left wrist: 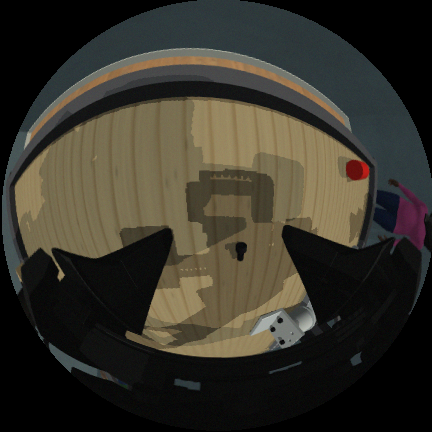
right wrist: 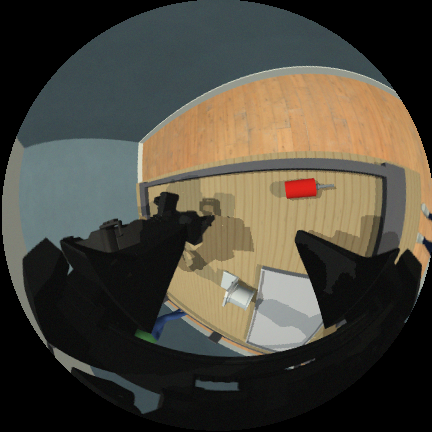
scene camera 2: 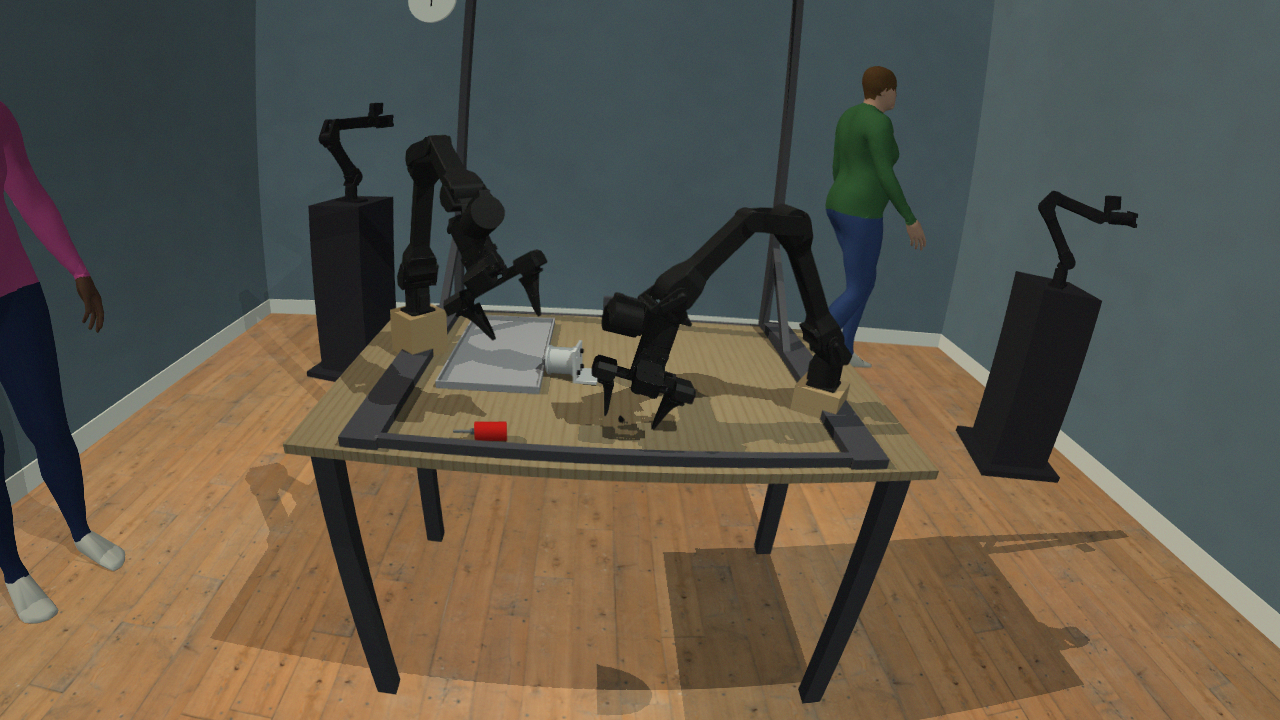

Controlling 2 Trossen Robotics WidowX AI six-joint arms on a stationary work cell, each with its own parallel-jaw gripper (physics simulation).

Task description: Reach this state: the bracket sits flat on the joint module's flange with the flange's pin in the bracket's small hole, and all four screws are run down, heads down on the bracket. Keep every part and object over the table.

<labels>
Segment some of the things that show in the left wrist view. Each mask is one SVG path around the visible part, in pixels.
My left gripper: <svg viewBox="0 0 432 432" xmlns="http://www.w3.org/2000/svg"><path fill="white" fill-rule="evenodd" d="M421 252L405 236L396 243L390 254L395 240L393 236L356 249L288 224L283 225L281 237L306 290L318 325L338 315L341 319L326 331L294 345L234 357L178 354L140 344L125 336L126 330L139 335L142 333L149 305L172 243L170 228L163 228L97 258L52 247L53 257L64 273L60 281L57 278L59 269L52 257L40 247L21 265L23 295L40 335L76 360L106 371L131 385L130 391L111 380L91 375L72 366L70 373L89 389L131 413L163 424L198 430L237 430L268 425L302 414L333 398L359 379L383 355L405 324L403 318L412 308L420 281ZM174 379L200 382L199 390L175 385ZM361 351L361 362L352 366L350 358Z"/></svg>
A pale bracket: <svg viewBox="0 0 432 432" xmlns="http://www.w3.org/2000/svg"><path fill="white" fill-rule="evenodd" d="M304 332L281 307L261 315L249 332L249 335L268 328L280 347L284 348L292 345Z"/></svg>
</labels>
